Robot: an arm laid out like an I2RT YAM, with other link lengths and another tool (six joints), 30 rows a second.
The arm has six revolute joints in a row. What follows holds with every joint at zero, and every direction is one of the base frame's. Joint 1 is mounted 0.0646 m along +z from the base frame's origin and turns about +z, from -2.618 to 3.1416 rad. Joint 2 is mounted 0.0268 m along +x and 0.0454 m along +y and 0.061 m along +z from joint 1 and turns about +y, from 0 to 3.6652 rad. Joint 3 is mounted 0.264 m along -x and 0.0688 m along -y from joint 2 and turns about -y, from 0 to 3.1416 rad. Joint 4 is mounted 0.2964 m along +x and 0.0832 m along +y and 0.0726 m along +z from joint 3 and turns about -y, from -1.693 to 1.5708 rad. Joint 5 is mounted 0.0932 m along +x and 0.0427 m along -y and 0.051 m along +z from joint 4 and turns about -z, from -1.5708 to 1.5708 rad. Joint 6 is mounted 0.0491 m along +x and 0.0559 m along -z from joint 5 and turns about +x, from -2.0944 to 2.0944 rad. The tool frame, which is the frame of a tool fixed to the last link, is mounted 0.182 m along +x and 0.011 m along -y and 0.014 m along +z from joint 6; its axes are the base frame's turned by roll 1.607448, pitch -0.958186 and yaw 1.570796 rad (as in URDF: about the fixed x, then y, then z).
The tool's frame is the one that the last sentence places.
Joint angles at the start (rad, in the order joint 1, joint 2, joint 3, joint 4, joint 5, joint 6): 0.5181 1.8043 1.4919 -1.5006 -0.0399 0.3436
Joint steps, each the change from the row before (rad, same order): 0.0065 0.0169 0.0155 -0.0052 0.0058 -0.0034; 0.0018 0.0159 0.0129 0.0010 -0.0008 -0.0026; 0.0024 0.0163 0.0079 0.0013 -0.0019 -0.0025; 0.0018 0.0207 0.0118 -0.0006 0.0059 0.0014; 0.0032 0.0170 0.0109 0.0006 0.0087 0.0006; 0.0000 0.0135 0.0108 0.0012 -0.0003 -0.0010; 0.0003 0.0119 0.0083 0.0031 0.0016 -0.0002; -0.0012 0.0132 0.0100 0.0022 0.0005 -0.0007; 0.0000 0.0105 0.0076 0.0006 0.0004 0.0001; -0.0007 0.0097 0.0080 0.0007 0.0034 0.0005
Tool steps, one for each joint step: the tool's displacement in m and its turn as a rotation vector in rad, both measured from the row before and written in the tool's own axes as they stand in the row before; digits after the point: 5 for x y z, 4 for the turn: 0.00249 -0.00008 0.00046 -0.0053 -0.0089 -0.0091; 0.00379 0.00031 0.00098 0.0009 -0.0020 -0.0042; 0.00266 -0.00035 0.00273 0.0032 -0.0067 -0.0043; 0.00244 0.00173 0.00277 -0.0035 -0.0109 0.0004; 0.00259 0.00187 0.00189 -0.0077 -0.0081 -0.0020; 0.00312 0.00086 0.00098 0.0007 -0.0014 -0.0009; 0.00296 0.00119 0.00123 -0.0015 -0.0010 -0.0004; 0.00306 0.00147 0.00117 0.0001 -0.0010 0.0005; 0.00204 0.00074 0.00109 0.0002 -0.0023 0.0002; 0.00193 0.00166 0.00064 -0.0028 -0.0018 0.0013
